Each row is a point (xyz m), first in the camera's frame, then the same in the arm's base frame.
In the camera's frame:
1: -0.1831 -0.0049 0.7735
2: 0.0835 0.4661 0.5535
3: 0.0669 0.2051 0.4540
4: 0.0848 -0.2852 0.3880
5: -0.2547 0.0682 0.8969
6: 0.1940 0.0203 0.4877
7: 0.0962 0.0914 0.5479
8: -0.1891 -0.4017 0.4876
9: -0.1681 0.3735 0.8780
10: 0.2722 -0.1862 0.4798
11: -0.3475 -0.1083 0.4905
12: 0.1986 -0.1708 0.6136
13: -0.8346 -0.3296 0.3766
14: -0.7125 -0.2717 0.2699
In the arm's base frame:
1: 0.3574 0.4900 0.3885
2: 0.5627 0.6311 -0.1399
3: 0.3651 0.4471 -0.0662
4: 0.1059 0.0763 0.1346
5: 0.4381 0.6007 0.4718
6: 0.3745 0.2286 -0.0063
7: 0.3955 0.3515 0.0457
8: -0.0270 0.1877 0.3962
9: 0.6109 0.7601 0.2578
10: 0.3180 0.0251 0.0587
11: 0.0216 0.5087 0.3204
12: 0.3787 0.0963 0.1804
13: -0.4257 0.6763 0.5870
14: -0.4076 0.6266 0.4231

